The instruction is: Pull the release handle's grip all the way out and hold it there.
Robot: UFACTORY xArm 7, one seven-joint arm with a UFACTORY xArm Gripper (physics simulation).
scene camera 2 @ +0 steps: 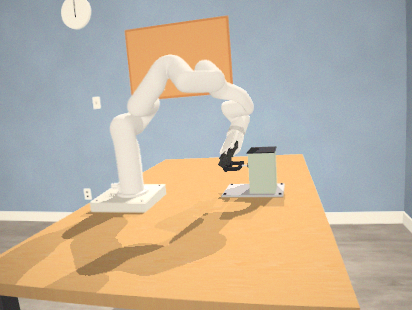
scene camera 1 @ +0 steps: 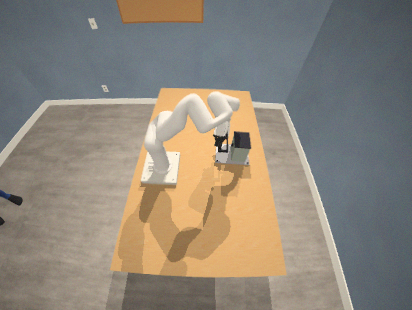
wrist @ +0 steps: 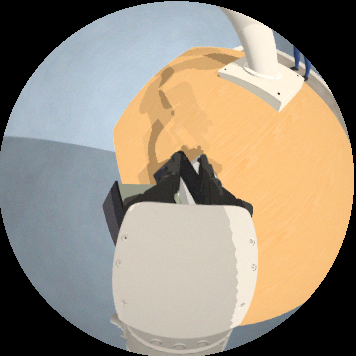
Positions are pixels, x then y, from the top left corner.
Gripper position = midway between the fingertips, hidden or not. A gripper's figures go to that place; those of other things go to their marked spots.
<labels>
The gripper (wrist: pixel 189 161) is 0.14 m from the lens. A release handle grip (wrist: pixel 188 174) is 0.14 m from the lens.
</labels>
